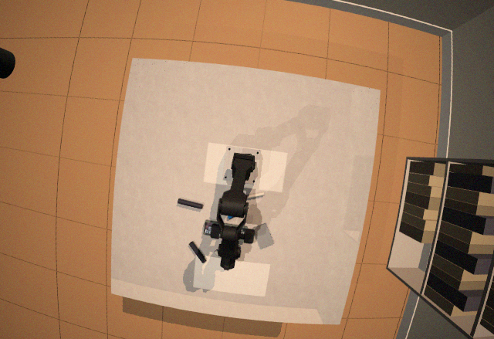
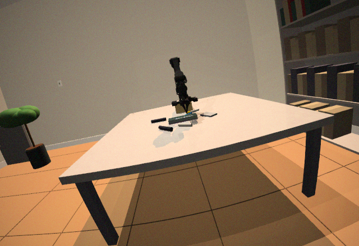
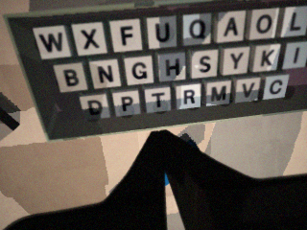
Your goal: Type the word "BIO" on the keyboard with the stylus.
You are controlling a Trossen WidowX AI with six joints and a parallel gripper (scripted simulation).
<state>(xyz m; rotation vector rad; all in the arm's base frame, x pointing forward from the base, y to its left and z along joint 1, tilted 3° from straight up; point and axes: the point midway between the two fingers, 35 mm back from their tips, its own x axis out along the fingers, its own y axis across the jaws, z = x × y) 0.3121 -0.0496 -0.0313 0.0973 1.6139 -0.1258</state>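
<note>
Right now the blue stylus is 8 cm behind my gripper tip, 4 cm to the left of it and 3 cm below it. Also, from my gripper tip: grey pad: 5 cm ahead, 14 cm to the left, 4 cm below; then yellow-and-white pen: 14 cm behind, 7 cm to the left, 3 cm below; then stylus tip: 9 cm behind, 7 cm to the left, 3 cm below.
</note>
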